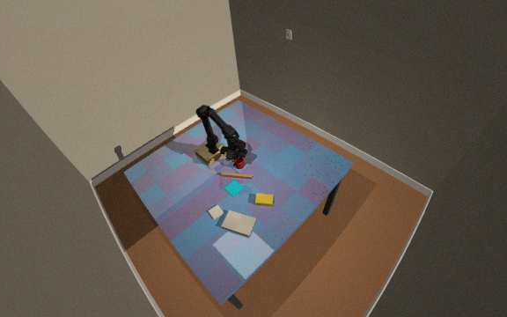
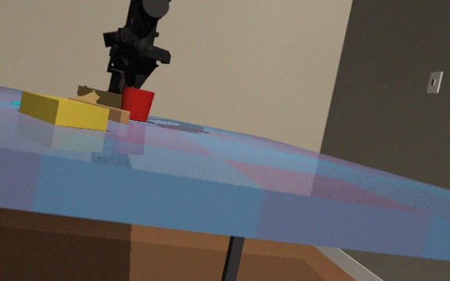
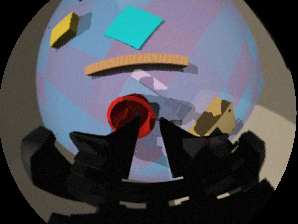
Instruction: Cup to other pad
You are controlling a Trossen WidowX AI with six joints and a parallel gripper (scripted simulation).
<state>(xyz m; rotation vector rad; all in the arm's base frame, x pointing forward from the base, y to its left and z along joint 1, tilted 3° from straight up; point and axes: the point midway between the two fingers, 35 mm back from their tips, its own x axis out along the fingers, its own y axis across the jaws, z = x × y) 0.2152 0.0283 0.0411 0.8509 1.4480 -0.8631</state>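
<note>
My gripper tip is 3 cm short of the red cup, 1 cm to the right of it and 3 cm above it. Round my gripper tip: cyan pad 13 cm ahead, 15 cm to the right, 8 cm below; then thin wooden stick 8 cm ahead, 7 cm to the right, 7 cm below; then yellow block 36 cm ahead, 10 cm to the right, 6 cm below.
</note>
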